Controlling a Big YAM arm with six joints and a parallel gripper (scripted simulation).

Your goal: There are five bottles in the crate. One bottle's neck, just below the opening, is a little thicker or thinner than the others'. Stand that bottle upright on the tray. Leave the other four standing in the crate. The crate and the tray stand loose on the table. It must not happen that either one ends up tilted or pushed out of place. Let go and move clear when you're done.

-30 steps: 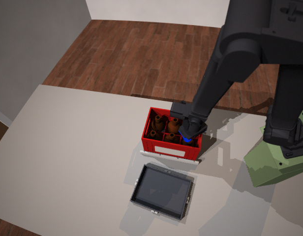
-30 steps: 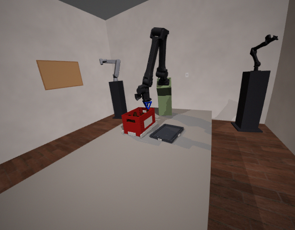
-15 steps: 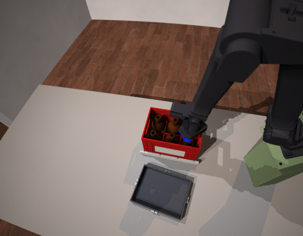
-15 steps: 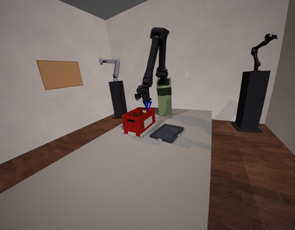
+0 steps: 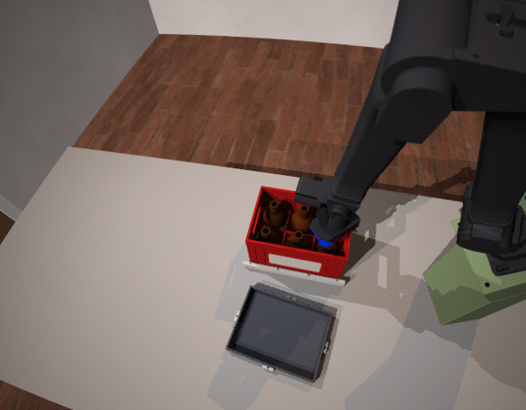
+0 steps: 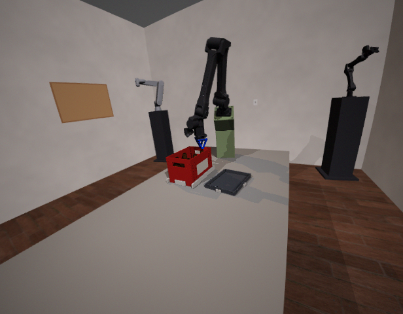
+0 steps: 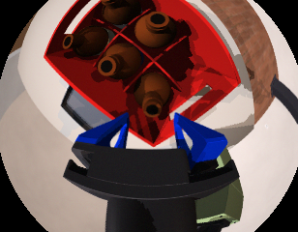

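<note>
Now: hand 110 mm above the crate, 70 mm short of it and 60 mm to the left of it. Round my hand: dark grey tray 210 mm to the left, 180 mm below, 130 mm ahead; then brown bottle 170 mm ahead, 100 mm below, 30 mm to the right.
</note>
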